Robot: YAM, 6 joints.
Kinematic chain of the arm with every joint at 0, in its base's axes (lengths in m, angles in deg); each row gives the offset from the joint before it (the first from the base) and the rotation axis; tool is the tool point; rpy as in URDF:
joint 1: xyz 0 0 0.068 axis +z
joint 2: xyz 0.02 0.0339 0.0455 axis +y
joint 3: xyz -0.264 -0.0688 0 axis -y
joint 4: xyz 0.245 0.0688 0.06 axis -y
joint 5: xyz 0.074 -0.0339 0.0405 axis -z
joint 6: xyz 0.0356 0 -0.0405 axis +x
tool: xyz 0 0 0 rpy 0 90 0
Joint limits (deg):
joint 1: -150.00..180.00
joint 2: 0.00..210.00
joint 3: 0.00..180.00
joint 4: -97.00..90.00
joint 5: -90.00..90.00
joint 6: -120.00..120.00
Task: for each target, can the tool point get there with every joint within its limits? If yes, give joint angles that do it. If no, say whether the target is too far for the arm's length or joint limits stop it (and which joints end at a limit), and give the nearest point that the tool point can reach.
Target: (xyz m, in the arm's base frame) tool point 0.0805 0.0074 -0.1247
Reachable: yes | joints -10.38 185.15 57.03 -60.49 -37.67 -99.32
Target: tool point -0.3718 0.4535 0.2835
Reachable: yes | joints 129.46 158.81 142.53 67.72 1.93 -69.60
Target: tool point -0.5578 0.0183 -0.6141
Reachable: no: too far | nearest point -0.4152 0.0136 -0.3396 | short by 0.309 m
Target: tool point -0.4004 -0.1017 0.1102
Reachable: no: joint limits stop it (at a limit: joint 1) | nearest point -0.4004 -0.0356 0.1102 | short by 0.066 m
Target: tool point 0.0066 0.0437 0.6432
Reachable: yes | joints -87.23 68.53 160.23 -69.56 -14.22 21.94
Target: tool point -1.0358 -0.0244 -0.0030
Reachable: no: too far | nearest point -0.6417 -0.0020 0.0422 | short by 0.397 m
